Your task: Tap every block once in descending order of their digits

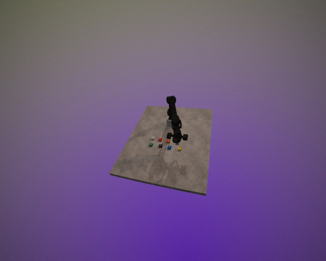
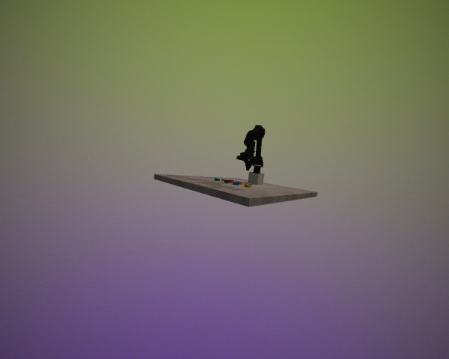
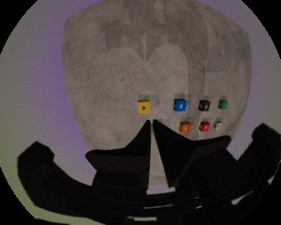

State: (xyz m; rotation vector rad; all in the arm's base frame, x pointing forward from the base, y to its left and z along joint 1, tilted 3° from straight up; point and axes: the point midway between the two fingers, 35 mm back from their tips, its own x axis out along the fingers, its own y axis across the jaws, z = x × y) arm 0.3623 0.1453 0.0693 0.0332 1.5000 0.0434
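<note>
Right now my gripper tip is 1 cm past the yellow block, 1 cm to the right of it and 11 cm above it. Also, from my gripper tip: grey block (9 cm behind, 3 cm to the right, 11 cm below); then orange block (9 cm behind, 13 cm to the right, 11 cm below); then blue block (1 cm behind, 10 cm to the right, 11 cm below).
</note>
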